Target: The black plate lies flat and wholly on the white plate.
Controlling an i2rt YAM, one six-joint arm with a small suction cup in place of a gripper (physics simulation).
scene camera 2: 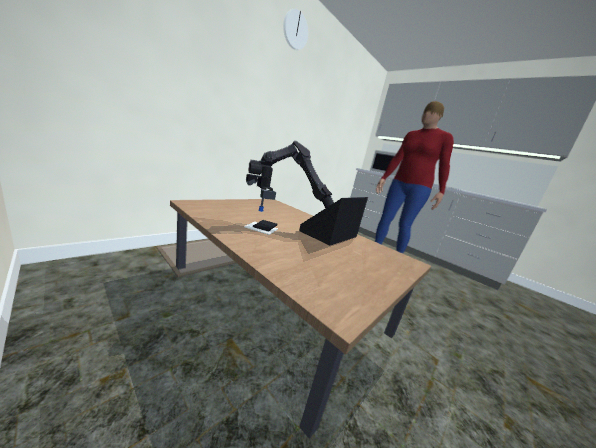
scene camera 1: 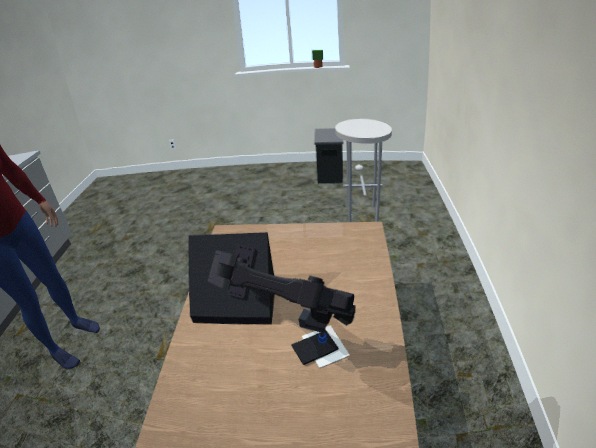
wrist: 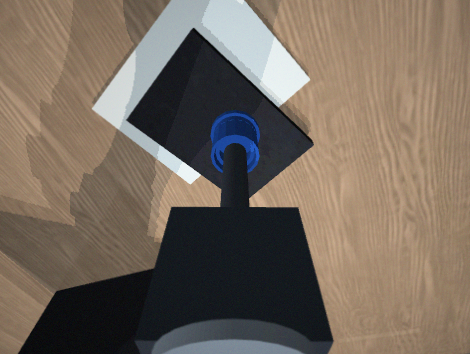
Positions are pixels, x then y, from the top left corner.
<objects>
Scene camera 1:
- black plate: 310, 349, on a white plate
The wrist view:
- suction cup: 231, 124
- black plate: 198, 84
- white plate: 244, 40
</objects>
